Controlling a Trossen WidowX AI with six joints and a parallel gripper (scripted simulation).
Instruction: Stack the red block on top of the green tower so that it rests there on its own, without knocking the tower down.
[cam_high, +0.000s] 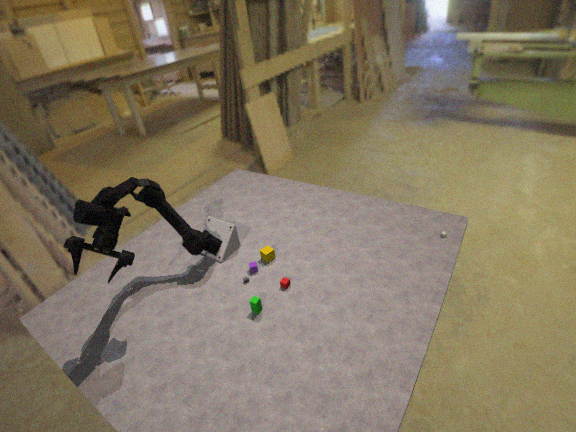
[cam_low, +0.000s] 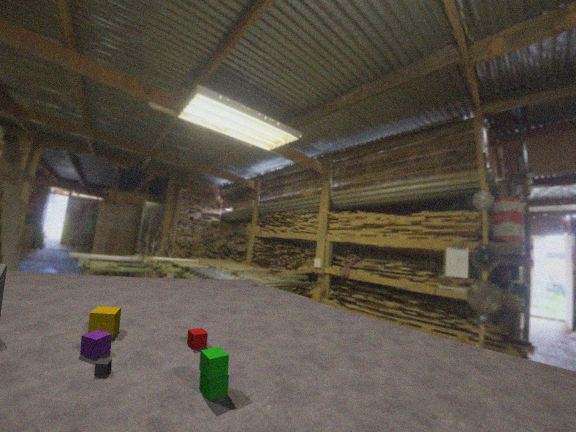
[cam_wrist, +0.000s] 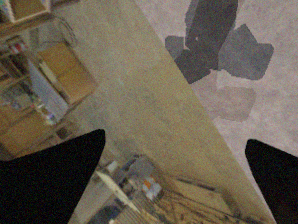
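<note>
The red block is 450 mm to the left of my gripper tip, 320 mm ahead of it and 240 mm below it. From my gripper tip the other things lie so: grey block: 390 mm to the left, 240 mm below, 190 mm ahead; then purple block: 450 mm to the left, 230 mm below, 170 mm ahead; then yellow block: 530 mm to the left, 230 mm below, 170 mm ahead.
</note>
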